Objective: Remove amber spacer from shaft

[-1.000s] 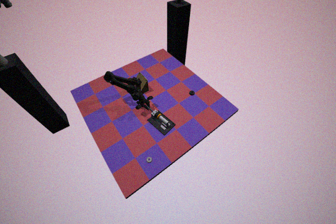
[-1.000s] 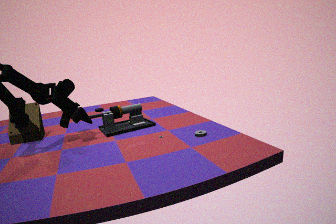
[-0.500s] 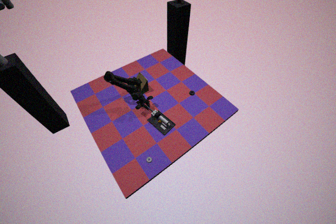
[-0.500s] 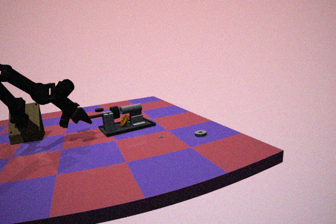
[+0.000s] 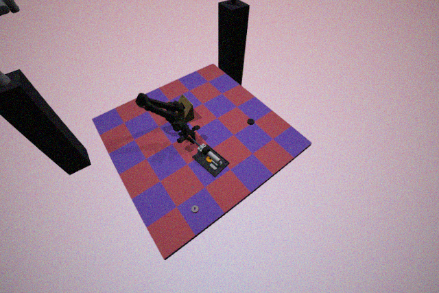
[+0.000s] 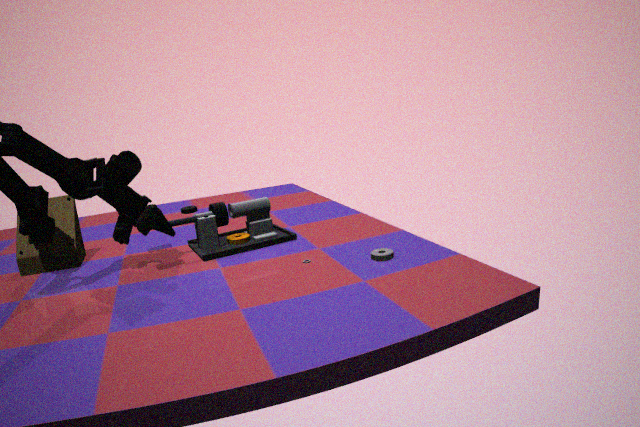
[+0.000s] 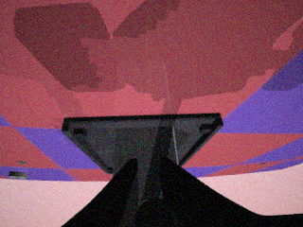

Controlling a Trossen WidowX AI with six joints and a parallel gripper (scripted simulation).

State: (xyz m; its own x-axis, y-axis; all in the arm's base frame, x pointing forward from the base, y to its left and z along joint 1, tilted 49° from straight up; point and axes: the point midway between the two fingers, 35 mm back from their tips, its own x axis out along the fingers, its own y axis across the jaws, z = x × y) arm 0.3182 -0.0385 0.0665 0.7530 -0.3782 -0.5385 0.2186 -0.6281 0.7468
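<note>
My gripper tip is 5 cm short of the thin dark shaft, 1 cm to the right of it and 2 cm below it. Round my gripper tip: grey ring: 40 cm ahead, 23 cm to the right, 5 cm below; amber spacer: 15 cm ahead, 4 cm to the left, 4 cm below.
</note>
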